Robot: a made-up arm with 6 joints. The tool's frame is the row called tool. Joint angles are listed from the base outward. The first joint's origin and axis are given. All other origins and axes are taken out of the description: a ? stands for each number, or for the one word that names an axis. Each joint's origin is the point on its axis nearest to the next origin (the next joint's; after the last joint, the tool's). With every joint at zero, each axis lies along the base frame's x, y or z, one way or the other. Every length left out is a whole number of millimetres.
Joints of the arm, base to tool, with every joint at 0 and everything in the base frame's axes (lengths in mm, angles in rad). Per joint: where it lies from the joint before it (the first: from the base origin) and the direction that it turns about. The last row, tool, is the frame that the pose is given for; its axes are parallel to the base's.
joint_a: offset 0 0 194 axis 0 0 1
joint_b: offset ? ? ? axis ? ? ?
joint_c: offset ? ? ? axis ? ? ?
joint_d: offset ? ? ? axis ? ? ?
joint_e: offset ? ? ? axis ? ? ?
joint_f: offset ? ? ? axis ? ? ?
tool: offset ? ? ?
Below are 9 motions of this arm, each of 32 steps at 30 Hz.
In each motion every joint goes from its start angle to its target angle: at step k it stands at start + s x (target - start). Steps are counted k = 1, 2, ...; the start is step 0. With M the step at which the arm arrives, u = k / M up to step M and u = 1 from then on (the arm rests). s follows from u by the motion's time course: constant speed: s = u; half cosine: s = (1 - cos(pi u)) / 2; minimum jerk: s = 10 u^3 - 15 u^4 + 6 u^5.
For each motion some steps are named. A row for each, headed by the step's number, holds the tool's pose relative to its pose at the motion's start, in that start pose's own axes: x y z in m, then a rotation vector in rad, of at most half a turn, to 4 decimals.
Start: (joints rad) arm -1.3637 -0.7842 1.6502 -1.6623 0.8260 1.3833
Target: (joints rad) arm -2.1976 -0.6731 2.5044 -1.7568 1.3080 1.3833
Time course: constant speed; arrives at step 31
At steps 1, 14, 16, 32:
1: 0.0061 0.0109 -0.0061 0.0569 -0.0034 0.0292
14: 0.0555 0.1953 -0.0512 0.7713 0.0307 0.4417
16: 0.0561 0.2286 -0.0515 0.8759 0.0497 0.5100
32: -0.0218 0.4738 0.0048 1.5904 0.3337 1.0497

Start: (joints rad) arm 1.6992 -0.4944 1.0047 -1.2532 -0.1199 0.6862
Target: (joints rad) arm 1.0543 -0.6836 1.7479 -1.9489 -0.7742 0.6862
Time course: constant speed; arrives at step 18
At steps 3, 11, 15, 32:
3: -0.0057 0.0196 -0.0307 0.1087 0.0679 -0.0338
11: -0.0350 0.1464 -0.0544 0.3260 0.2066 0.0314
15: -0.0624 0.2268 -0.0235 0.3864 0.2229 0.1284
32: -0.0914 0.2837 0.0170 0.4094 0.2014 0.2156

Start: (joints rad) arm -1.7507 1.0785 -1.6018 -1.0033 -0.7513 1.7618
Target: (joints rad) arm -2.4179 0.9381 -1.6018 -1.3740 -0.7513 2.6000
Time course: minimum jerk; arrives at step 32
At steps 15, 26, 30, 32:
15: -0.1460 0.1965 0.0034 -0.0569 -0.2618 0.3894
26: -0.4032 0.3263 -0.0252 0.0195 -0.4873 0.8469
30: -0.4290 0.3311 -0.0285 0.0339 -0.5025 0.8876
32: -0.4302 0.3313 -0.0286 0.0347 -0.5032 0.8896

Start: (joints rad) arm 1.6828 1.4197 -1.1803 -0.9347 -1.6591 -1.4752
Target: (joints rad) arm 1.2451 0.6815 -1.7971 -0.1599 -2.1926 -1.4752
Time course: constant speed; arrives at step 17
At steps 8, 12, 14, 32:
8: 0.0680 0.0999 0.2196 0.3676 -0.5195 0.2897
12: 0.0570 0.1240 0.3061 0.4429 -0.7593 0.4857
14: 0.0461 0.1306 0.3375 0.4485 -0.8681 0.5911
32: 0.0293 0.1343 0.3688 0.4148 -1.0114 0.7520

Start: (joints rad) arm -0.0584 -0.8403 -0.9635 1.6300 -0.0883 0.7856
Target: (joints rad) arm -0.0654 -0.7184 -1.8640 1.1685 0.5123 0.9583
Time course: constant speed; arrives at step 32
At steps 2, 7, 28, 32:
2: -0.0028 0.0312 -0.0078 0.0626 0.0138 0.0700
7: -0.0176 0.1111 -0.0221 0.2191 0.0508 0.2444
28: -0.2027 0.4200 -0.0080 0.8636 0.2852 0.9519
32: -0.2571 0.4645 0.0053 0.9805 0.3521 1.0786

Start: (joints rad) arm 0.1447 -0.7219 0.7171 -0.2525 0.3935 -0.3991
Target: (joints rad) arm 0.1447 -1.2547 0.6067 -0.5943 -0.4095 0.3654
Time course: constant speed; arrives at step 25
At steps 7, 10, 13, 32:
7: -0.0047 -0.0285 0.0049 0.1484 -0.0097 -0.2944
10: -0.0118 -0.0446 0.0038 0.1810 -0.0061 -0.4297
13: -0.0225 -0.0610 0.0014 0.1942 0.0034 -0.5667
32: -0.0917 -0.1104 -0.0061 0.0497 0.1112 -1.0775

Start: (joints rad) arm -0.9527 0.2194 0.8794 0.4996 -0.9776 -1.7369
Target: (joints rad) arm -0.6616 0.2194 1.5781 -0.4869 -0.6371 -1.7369
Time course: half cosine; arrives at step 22
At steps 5, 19, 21, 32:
5: -0.0071 -0.0199 -0.0145 -0.0094 0.1615 -0.0698
19: -0.1593 -0.1490 -0.0676 -0.2944 1.3610 -0.3707
21: -0.1689 -0.1546 -0.0650 -0.3161 1.4212 -0.3754
32: -0.1701 -0.1553 -0.0646 -0.3189 1.4289 -0.3759

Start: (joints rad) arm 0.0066 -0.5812 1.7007 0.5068 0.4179 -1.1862
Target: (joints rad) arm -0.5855 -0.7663 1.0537 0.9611 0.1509 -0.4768
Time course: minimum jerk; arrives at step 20
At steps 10, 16, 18, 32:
10: -0.0950 0.0327 0.1613 -0.0695 -0.7244 -0.3501
16: -0.2527 0.1247 0.2310 -0.2058 -1.3328 -0.6387
18: -0.2707 0.1395 0.2332 -0.2263 -1.3974 -0.6697
32: -0.2737 0.1422 0.2334 -0.2299 -1.4086 -0.6751

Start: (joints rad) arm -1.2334 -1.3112 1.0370 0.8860 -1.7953 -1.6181
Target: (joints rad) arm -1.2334 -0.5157 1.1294 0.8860 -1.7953 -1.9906
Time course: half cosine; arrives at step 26
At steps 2, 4, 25, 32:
2: -0.0015 -0.0005 -0.0014 -0.0054 0.0151 0.0036
4: -0.0061 -0.0019 -0.0053 -0.0216 0.0594 0.0138
25: -0.1550 -0.0776 -0.0013 -0.4295 1.0303 0.1400
32: -0.1556 -0.0780 -0.0009 -0.4313 1.0340 0.1402

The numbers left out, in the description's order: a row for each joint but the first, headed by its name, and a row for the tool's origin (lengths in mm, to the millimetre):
joint_b: xyz 253 45 0, axis 0 -1 0
joint_c: xyz -300 0 -188, axis 1 0 0
joint_d: xyz 0 0 45, axis 0 -1 0
joint_e: xyz 252 0 166, axis 0 0 1
joint_f: xyz -155 -12 0, axis 0 -1 0
tool: xyz 315 0 -65

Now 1 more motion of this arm.
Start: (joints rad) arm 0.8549 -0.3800 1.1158 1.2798 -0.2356 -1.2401
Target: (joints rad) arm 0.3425 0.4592 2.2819 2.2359 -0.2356 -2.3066
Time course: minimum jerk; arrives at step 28
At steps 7, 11, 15, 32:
7: -0.0042 -0.0219 -0.0104 0.1508 -0.0419 0.0938
11: -0.0001 -0.0541 -0.0358 0.4158 -0.1109 0.3050
15: 0.0216 -0.0722 -0.0633 0.6974 -0.1724 0.6221
32: 0.0548 -0.0631 -0.0586 0.9971 -0.1809 1.2011

